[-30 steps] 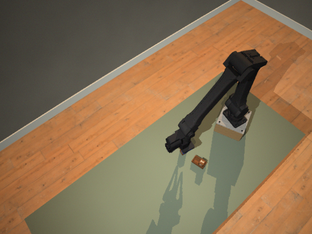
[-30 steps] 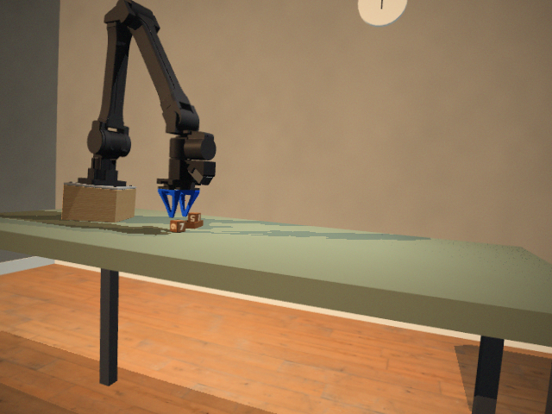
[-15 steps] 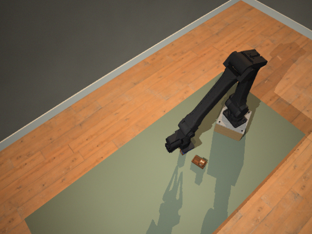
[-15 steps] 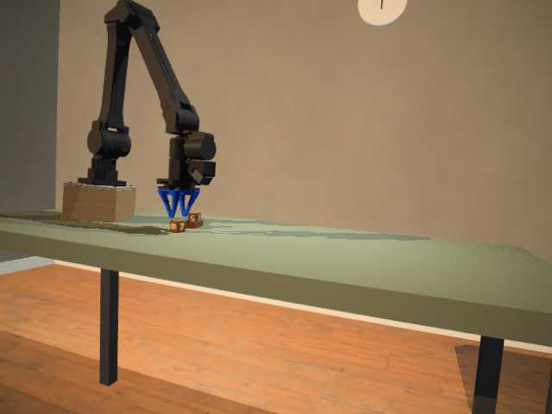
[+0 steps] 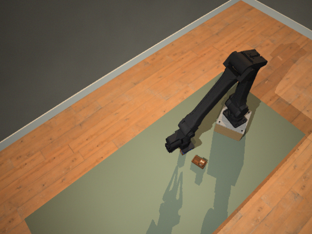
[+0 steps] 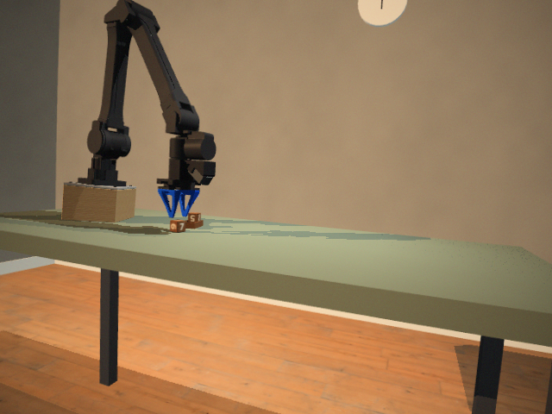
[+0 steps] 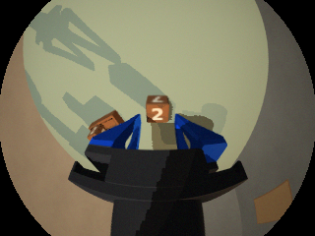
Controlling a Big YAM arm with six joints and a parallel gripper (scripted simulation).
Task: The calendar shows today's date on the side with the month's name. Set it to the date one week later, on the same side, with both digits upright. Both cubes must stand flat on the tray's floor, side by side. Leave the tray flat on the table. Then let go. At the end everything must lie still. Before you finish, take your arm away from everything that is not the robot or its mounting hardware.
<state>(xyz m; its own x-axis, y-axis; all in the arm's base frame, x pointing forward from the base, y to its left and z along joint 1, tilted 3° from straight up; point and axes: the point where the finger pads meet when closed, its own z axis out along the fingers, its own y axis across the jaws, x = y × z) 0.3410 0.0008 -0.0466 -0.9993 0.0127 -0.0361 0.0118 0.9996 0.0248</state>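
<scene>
Now: the brown digit cube 3 cm below my hand. Round my hand: brown tray: 10 cm to the left, 4 cm below, 4 cm behind.
</scene>
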